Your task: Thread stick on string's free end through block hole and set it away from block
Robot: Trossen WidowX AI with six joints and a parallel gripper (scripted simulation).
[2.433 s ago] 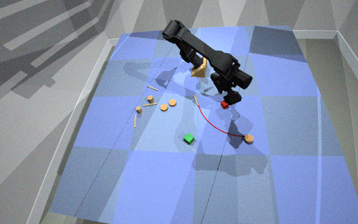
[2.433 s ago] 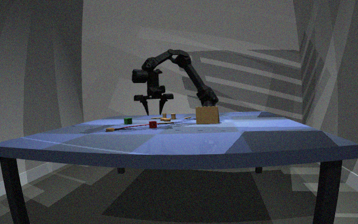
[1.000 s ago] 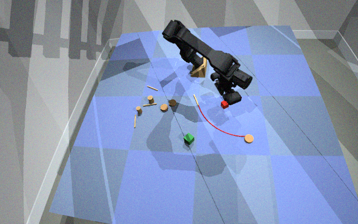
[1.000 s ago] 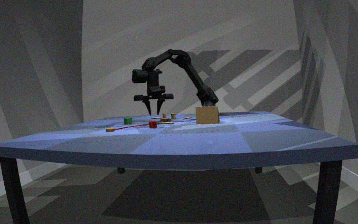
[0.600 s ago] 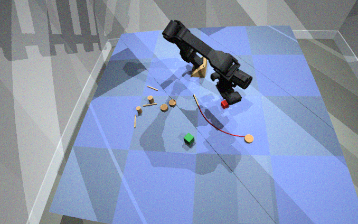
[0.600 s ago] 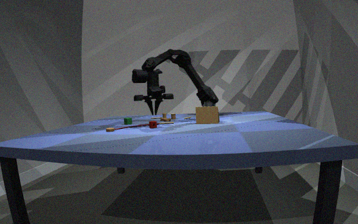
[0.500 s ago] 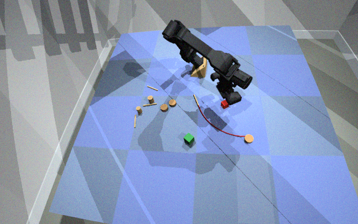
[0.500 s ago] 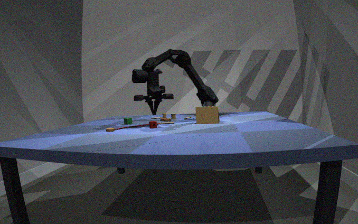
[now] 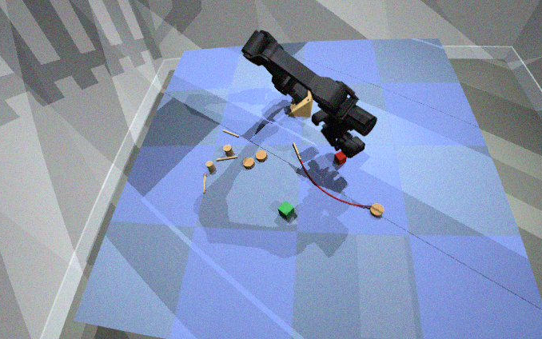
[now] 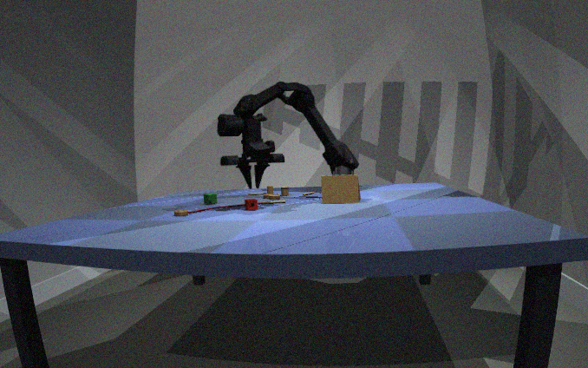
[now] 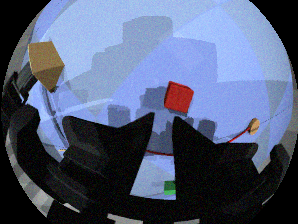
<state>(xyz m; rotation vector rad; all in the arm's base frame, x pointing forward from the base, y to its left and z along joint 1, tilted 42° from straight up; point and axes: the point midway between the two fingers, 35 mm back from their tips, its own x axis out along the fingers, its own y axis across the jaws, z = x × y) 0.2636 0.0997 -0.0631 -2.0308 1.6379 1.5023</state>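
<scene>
My gripper tip is 50 mm above the red cube, 20 mm to the right of it and 10 mm short of it. Also, from my gripper tip: thin wooden stick: 120 mm to the right, 60 mm below, 20 mm behind; green cube: 200 mm ahead, 150 mm to the right, 40 mm below; round wooden button: 190 mm ahead, 120 mm to the left, 50 mm below.
</scene>
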